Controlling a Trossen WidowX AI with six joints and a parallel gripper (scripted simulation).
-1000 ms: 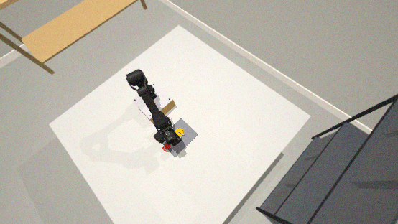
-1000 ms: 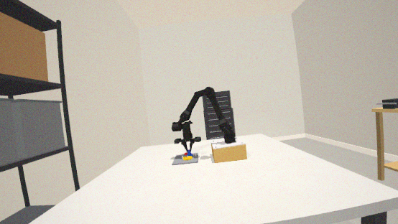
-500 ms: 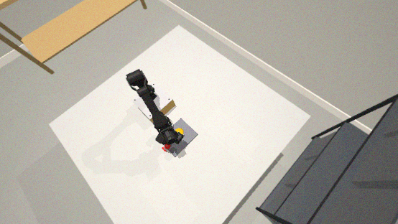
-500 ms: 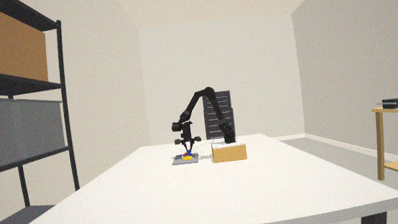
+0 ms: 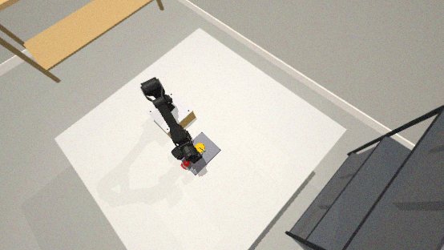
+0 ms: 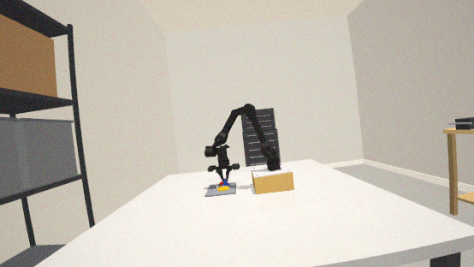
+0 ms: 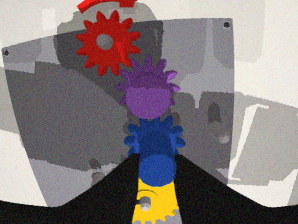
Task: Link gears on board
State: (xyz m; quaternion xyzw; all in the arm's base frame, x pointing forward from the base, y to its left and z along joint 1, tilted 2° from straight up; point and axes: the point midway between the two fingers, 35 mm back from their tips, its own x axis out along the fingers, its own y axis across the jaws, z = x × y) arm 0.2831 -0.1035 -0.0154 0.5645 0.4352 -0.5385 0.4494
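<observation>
The blue gear is 10 mm below my gripper tip. The rest, counted from my gripper tip: purple gear: 40 mm to the right, 20 mm below; red gear: 70 mm to the right, 20 mm below, 20 mm ahead; yellow gear: 50 mm to the left, 20 mm below, 20 mm ahead.
</observation>
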